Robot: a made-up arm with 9 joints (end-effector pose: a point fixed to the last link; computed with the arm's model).
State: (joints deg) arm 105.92 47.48 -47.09 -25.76 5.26 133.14 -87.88 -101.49 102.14
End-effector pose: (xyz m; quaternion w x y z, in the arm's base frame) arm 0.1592 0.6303 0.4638 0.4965 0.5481 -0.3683 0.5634
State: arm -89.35 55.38 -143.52 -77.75 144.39 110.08 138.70 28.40 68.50
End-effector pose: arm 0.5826 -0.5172 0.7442 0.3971 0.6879 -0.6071 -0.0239
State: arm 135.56 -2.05 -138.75 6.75 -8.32 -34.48 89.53 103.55 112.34
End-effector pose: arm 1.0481 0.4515 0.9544 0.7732 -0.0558 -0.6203 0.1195
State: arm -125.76 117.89 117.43 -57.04 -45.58 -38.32 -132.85 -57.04 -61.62
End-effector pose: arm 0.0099 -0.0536 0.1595 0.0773 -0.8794 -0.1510 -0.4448
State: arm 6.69 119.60 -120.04 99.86 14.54 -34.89 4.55 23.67 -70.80
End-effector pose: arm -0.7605 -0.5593 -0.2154 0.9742 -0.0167 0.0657 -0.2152
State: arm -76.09 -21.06 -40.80 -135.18 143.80 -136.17 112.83 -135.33 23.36
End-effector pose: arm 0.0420 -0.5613 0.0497 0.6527 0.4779 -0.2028 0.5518
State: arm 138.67 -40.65 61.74 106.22 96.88 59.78 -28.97 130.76 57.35
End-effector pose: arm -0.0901 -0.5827 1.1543 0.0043 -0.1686 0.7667 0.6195
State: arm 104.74 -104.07 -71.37 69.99 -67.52 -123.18 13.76 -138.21 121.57
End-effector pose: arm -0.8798 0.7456 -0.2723 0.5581 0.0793 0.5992 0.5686
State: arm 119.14 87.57 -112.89 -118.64 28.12 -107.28 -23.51 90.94 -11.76
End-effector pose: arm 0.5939 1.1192 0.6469 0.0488 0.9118 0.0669 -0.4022
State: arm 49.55 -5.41 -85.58 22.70 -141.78 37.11 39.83 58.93 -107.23
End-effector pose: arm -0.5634 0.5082 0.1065 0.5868 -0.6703 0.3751 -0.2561
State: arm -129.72 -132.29 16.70 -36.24 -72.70 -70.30 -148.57 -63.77 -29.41
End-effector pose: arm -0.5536 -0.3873 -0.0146 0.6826 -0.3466 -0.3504 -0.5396
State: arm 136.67 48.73 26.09 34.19 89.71 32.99 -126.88 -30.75 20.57
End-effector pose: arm 0.1688 0.1401 0.0125 0.3196 -0.0823 0.1658 -0.9293
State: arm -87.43 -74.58 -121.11 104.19 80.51 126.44 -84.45 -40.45 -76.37
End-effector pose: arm 0.3982 -1.1072 0.4386 0.6958 -0.3594 -0.6047 0.1449
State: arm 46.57 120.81 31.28 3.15 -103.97 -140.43 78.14 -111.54 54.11
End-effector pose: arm 0.4045 -0.1867 0.8292 0.1565 0.5259 -0.7255 0.4154
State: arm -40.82 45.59 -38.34 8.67 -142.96 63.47 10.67 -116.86 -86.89
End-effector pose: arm 0.6634 -0.2503 -0.6627 0.6120 0.0340 -0.5445 0.5726
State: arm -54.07 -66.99 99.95 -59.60 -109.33 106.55 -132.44 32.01 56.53
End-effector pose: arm -0.9892 0.5542 -0.1045 0.0200 -0.3073 0.6163 -0.7248
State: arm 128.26 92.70 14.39 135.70 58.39 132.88 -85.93 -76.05 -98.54
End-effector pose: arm 1.2317 -0.4209 -0.0697 0.7084 0.0598 -0.1144 0.6939
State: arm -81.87 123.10 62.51 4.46 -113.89 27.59 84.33 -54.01 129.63
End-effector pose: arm 0.2287 -0.4916 0.0116 0.2061 -0.3033 -0.1460 -0.9188
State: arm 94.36 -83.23 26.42 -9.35 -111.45 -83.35 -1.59 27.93 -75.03
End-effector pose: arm -0.2416 -0.2186 -0.3361 0.0982 0.2003 0.6608 0.7166
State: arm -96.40 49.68 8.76 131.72 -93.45 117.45 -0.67 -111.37 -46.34
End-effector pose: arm 0.4747 -0.7974 -0.0925 0.9771 0.1033 0.1690 -0.0783
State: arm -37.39 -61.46 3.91 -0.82 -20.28 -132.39 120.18 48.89 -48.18
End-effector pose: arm -0.0989 -0.5428 -1.2802 0.8713 0.0362 -0.3556 -0.3362
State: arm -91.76 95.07 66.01 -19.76 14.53 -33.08 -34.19 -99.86 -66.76
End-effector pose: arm 0.8764 -0.2931 0.2834 0.1692 -0.4111 0.5679 0.6927
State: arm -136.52 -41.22 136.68 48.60 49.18 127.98 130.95 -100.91 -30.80
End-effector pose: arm 0.1423 -1.3009 0.1419 0.4649 0.1434 0.7938 0.3648
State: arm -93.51 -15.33 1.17 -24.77 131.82 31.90 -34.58 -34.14 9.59
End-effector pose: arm -0.0548 -1.0162 0.2625 0.1163 -0.2958 0.9388 0.1330
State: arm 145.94 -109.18 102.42 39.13 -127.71 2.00 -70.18 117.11 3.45
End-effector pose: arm -0.6272 -0.2526 -0.0699 0.9442 0.0686 0.1615 0.2786
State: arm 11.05 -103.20 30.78 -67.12 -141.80 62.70 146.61 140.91 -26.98
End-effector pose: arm -0.5701 -0.3379 0.8831 0.6654 -0.5033 0.5091 0.2113
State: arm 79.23 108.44 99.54 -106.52 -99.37 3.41 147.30 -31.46 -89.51
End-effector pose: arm 0.7917 1.3111 0.6864 0.0823 0.5126 -0.6372 0.5696
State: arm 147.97 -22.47 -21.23 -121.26 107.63 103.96 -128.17 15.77 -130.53
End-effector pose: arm -1.1740 0.2202 1.0765 0.7140 -0.4372 0.5461 0.0274
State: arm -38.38 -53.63 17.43 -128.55 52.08 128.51 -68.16 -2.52 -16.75
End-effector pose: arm -1.2543 0.2599 -0.4588 0.3353 0.7559 0.3361 0.4507
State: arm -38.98 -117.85 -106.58 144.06 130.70 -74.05 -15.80 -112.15 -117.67
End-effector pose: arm 0.1240 -1.1389 0.2256 0.2997 -0.6373 -0.0826 0.7051
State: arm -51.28 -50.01 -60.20 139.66 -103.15 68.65 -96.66 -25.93 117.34
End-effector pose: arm -0.3170 -1.4091 0.3519 0.0135 -0.2765 -0.6461 -0.7112
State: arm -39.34 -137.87 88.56 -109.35 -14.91 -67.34 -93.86 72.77 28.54
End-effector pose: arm -0.2506 0.1730 0.6370 0.2360 -0.5953 -0.7103 -0.2922
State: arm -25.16 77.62 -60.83 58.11 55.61 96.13 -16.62 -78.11 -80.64
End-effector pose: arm 0.3346 -0.2341 -0.1414 0.3073 0.6181 0.1576 0.7061
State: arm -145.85 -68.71 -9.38 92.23 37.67 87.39 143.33 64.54 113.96
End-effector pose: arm -1.3433 -0.5732 1.3523 0.0689 0.6889 0.1716 0.7009
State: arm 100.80 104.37 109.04 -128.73 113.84 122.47 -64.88 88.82 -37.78
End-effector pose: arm -0.3655 0.0605 1.0785 0.6983 -0.0736 0.7075 -0.0805
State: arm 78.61 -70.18 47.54 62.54 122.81 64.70 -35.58 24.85 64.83
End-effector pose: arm -0.1547 0.2688 0.1458 0.6145 -0.0631 -0.3982 -0.6781
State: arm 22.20 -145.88 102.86 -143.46 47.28 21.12 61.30 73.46 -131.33
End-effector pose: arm 0.9012 0.2253 0.7751 0.0815 0.3543 -0.4474 -0.8171
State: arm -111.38 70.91 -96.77 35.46 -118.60 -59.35 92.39 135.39 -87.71
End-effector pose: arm -0.2989 0.5475 -0.0508 0.2825 -0.6938 0.4691 -0.4677
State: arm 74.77 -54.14 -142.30 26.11 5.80 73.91 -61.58 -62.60 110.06
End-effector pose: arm -0.2405 0.5848 -0.0331 0.5500 -0.3822 0.7002 -0.2473
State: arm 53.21 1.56 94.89 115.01 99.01 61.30 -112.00 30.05 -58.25
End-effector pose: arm 1.0231 0.4245 0.4712 0.4997 -0.0190 -0.8478 -0.1764
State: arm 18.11 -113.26 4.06 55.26 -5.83 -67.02 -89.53 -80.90 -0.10
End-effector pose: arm -0.4522 -0.0904 -0.0499 0.5685 -0.0520 -0.8203 0.0361
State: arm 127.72 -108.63 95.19 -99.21 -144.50 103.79 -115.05 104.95 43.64
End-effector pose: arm -0.7225 -0.9768 0.6870 0.3808 0.0277 0.8992 0.2135
